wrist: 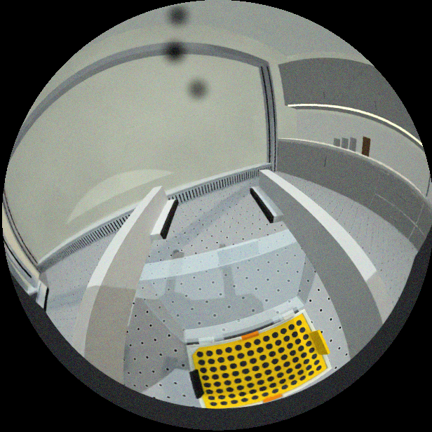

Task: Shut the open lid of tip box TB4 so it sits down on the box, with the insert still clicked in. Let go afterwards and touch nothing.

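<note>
A tip box point(190, 356) with a white rim is at the bottom of the wrist view. Its yellow insert point(260, 362) has rows of dark holes and lies within the rim. The clear lid point(239, 254) is open and rises from the hinge at the box's far side; the perforated deck shows through it. No TB4 label can be read. My gripper point(211, 186) is shut and empty, with a gap showing between its dark pads. In this view the fingertips are just beyond the lid's far edge; whether they touch it cannot be told.
The perforated deck point(150, 350) extends around the box. A slotted strip point(215, 188) runs along the deck's far edge, below a large pale panel point(165, 120). Grey wall panels stand at the right. A pale-framed structure point(22, 272) is at the far left edge.
</note>
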